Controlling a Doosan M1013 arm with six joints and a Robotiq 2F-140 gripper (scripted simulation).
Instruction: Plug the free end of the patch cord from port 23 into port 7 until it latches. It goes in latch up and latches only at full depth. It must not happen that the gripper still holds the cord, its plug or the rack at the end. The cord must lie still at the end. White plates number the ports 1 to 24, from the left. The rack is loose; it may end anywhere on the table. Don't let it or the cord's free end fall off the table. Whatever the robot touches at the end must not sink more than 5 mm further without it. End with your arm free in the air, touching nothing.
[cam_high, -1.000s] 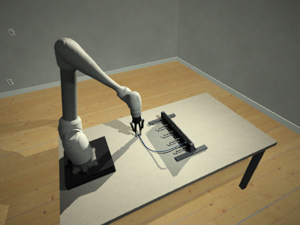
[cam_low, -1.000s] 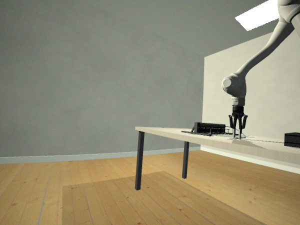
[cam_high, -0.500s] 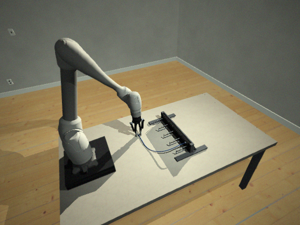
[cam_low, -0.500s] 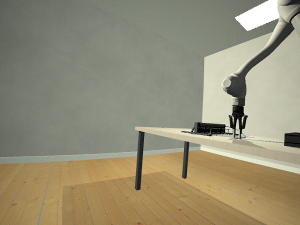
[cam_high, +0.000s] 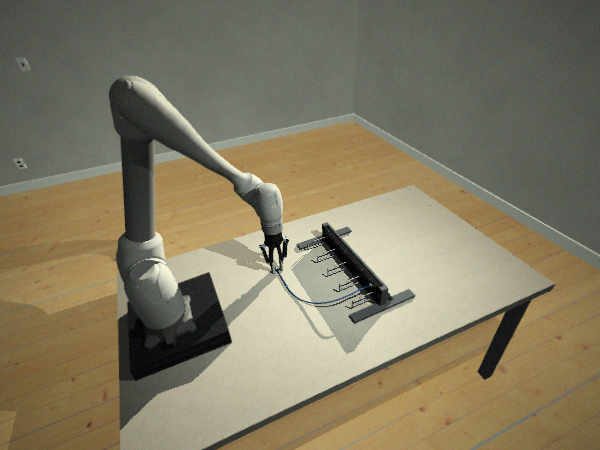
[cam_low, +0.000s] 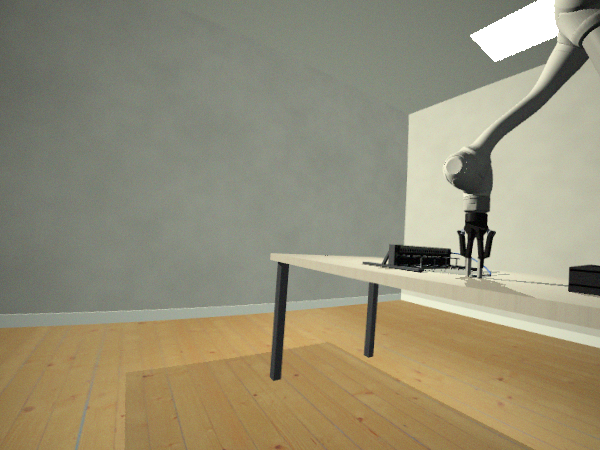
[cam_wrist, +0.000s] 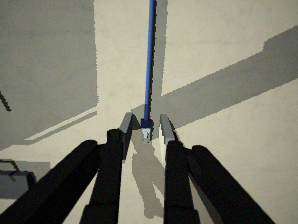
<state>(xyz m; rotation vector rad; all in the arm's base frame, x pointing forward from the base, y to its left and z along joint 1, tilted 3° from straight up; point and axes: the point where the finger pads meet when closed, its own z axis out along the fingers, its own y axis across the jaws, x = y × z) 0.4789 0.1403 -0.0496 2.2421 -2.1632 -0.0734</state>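
Right now my hand is 3 cm above the cord plug and 1 cm to the right of it.
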